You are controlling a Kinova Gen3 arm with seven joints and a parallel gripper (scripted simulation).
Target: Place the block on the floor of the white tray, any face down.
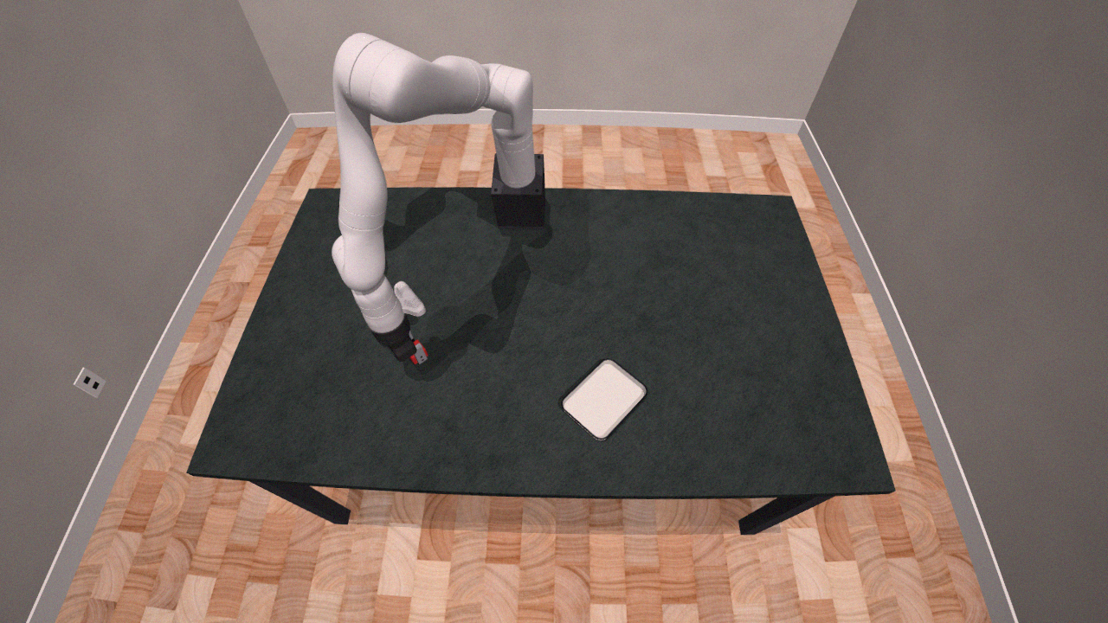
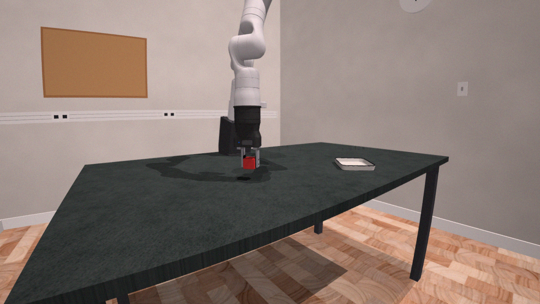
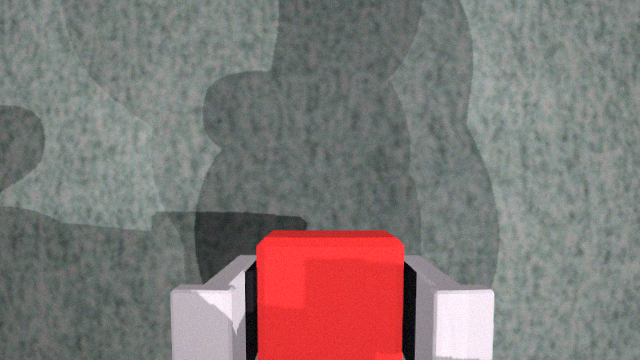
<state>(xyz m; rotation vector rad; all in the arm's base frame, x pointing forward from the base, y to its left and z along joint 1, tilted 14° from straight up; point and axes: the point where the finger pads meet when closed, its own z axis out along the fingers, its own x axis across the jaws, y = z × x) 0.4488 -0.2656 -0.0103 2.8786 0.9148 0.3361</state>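
Now: the white tray 410 mm to the left of my hand, 140 mm ahead of it and 40 mm below it. Round my hand: red block (10 mm below).
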